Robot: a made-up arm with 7 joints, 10 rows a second.
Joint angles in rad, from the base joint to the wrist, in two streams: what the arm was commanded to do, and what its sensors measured. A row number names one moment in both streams.
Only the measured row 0 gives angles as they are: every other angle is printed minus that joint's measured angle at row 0.
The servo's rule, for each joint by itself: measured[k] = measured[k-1] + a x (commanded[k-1-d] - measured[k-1]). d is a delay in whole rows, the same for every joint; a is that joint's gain. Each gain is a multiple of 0.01, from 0.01 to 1. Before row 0 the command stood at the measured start. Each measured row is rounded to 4 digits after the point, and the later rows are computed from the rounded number. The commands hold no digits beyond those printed.
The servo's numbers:
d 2
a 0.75 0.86 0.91 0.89 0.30 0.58 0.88
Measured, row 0:
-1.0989 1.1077 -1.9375 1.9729 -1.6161 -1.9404 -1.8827
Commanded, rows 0 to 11:
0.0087 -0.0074 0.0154 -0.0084 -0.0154 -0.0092 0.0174
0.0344 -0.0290 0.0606 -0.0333 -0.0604 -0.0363 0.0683
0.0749 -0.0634 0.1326 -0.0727 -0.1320 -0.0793 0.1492
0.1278 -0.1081 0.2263 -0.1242 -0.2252 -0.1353 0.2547
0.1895 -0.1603 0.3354 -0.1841 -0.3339 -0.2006 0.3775
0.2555 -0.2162 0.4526 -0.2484 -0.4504 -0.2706 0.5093
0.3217 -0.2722 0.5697 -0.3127 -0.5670 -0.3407 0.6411
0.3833 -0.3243 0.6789 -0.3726 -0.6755 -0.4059 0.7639
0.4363 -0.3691 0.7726 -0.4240 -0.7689 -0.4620 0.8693
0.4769 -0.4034 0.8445 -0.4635 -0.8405 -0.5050 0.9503
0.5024 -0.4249 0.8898 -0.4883 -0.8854 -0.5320 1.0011
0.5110 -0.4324 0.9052 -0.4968 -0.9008 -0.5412 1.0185
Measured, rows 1 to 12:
0.0000 0.0000 0.0000 0.0000 0.0000 0.0000 0.0000
0.0000 0.0000 0.0000 0.0000 0.0000 0.0000 0.0000
0.0065 -0.0064 0.0140 -0.0075 -0.0046 -0.0053 0.0153
0.0274 -0.0258 0.0564 -0.0305 -0.0213 -0.0233 0.0619
0.0630 -0.0581 0.1257 -0.0681 -0.0545 -0.0558 0.1387
0.1116 -0.1011 0.2172 -0.1180 -0.1057 -0.1019 0.2408
0.1700 -0.1520 0.3248 -0.1768 -0.1742 -0.1591 0.3611
0.2341 -0.2072 0.4411 -0.2405 -0.2571 -0.2238 0.4915
0.2998 -0.2631 0.5581 -0.3048 -0.3501 -0.2916 0.6231
0.3624 -0.3157 0.6680 -0.3651 -0.4477 -0.3579 0.7470
0.4178 -0.3616 0.7632 -0.4175 -0.5441 -0.4183 0.8546
0.4621 -0.3975 0.8372 -0.4584 -0.6330 -0.4686 0.9388

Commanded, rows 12 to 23:
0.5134 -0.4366 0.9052 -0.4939 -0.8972 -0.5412 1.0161
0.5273 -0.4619 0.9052 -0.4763 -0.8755 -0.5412 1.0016
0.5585 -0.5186 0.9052 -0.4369 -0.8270 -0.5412 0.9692
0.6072 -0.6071 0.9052 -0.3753 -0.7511 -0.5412 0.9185
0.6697 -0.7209 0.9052 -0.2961 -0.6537 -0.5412 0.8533
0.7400 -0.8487 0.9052 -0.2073 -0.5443 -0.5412 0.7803
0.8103 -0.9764 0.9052 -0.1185 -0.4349 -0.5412 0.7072
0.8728 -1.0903 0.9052 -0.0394 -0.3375 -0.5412 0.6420
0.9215 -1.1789 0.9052 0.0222 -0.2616 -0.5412 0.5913
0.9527 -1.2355 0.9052 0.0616 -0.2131 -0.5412 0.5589
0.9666 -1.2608 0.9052 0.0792 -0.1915 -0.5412 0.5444
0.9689 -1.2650 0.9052 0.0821 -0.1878 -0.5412 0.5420
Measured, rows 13 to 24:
0.4923 -0.4211 0.8851 -0.4850 -0.7087 -0.5054 0.9936
0.5063 -0.4308 0.9034 -0.4955 -0.7663 -0.5262 1.0155
0.5116 -0.4358 0.9050 -0.4941 -0.8056 -0.5349 1.0160
0.5234 -0.4582 0.9052 -0.4783 -0.8266 -0.5386 1.0033
0.5497 -0.5101 0.9052 -0.4415 -0.8267 -0.5401 0.9733
0.5928 -0.5935 0.9052 -0.3826 -0.8040 -0.5407 0.9251
0.6505 -0.7031 0.9052 -0.3056 -0.7589 -0.5410 0.8619
0.7176 -0.8283 0.9052 -0.2181 -0.6945 -0.5411 0.7901
0.7871 -0.9557 0.9052 -0.1295 -0.6166 -0.5412 0.7171
0.8514 -1.0715 0.9052 -0.0493 -0.5329 -0.5412 0.6510
0.9040 -1.1639 0.9052 0.0143 -0.4515 -0.5412 0.5985
0.9405 -1.2255 0.9052 0.0564 -0.3800 -0.5412 0.5637

